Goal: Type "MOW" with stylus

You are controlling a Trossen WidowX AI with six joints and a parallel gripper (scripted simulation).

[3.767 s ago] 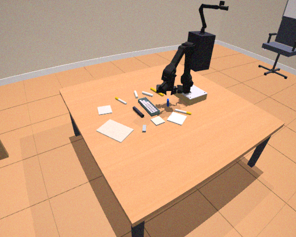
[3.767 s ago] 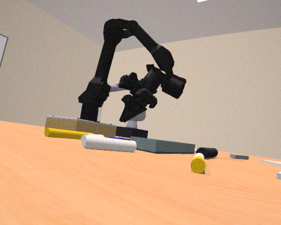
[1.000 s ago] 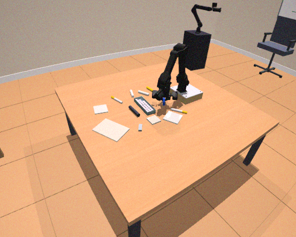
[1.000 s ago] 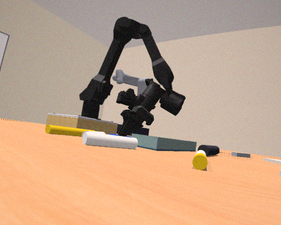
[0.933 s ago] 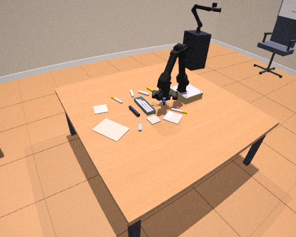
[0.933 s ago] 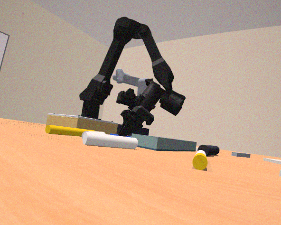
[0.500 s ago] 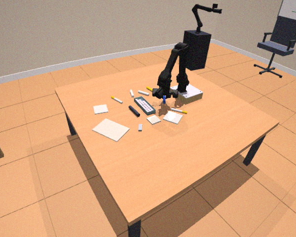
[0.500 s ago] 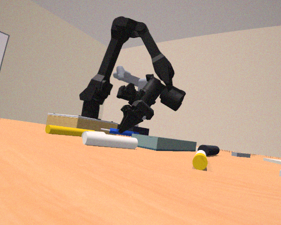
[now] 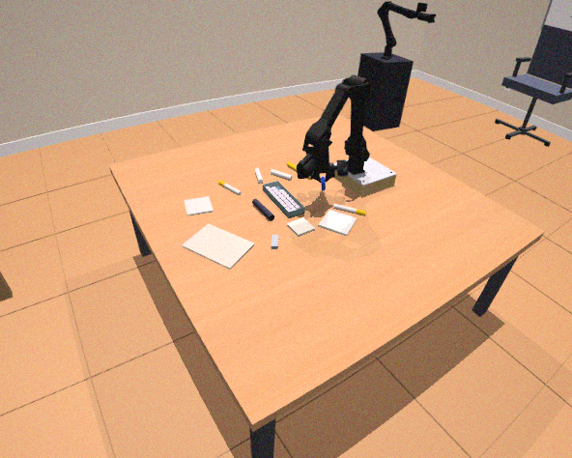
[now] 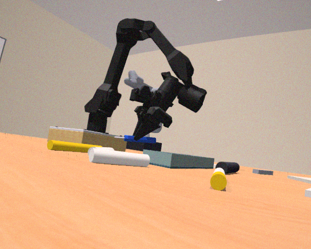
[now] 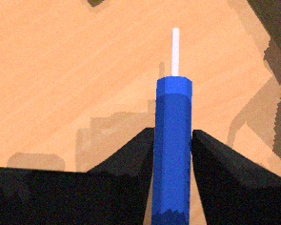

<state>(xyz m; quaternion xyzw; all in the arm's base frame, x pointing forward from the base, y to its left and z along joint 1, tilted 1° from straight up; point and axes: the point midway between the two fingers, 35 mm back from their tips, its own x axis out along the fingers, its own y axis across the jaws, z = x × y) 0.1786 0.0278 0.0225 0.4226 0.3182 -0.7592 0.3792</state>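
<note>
Now: the blue stylus 10 mm behind my gripper tip and 10 mm to the right of it. Also, from my gripper tip: black cylinder: 270 mm ahead, 20 mm to the left, 40 mm below; then small grey block: 310 mm ahead, 200 mm to the left, 40 mm below; then yellow marker: 170 mm to the right, 40 mm below.
</note>
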